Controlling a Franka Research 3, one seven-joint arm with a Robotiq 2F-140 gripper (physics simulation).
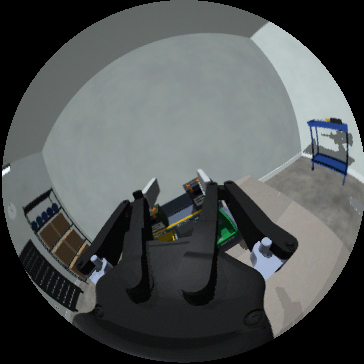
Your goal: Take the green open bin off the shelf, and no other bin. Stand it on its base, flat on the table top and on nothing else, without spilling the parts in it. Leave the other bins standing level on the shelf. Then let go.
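Note:
My gripper point(177, 180) is partly open, with no object held between its two pale finger pads. The green open bin point(228, 226) shows at the lower right, partly hidden behind the right finger. It is beyond that finger's side, not between the pads. A yellow bin point(167, 236) shows low between the fingers, mostly hidden by the gripper body. The grey shelf with a yellow edge strip point(182, 220) runs at a slant between and behind the fingers. The parts in the green bin cannot be made out.
A dark case with orange latches point(192, 188) stands beside the right fingertip. Another dark case point(158, 217) is partly hidden behind the left finger. The beige table top point(280, 225) spreads to the right. A blue cart point(327, 162) stands far right, and a rack with brown boxes far left.

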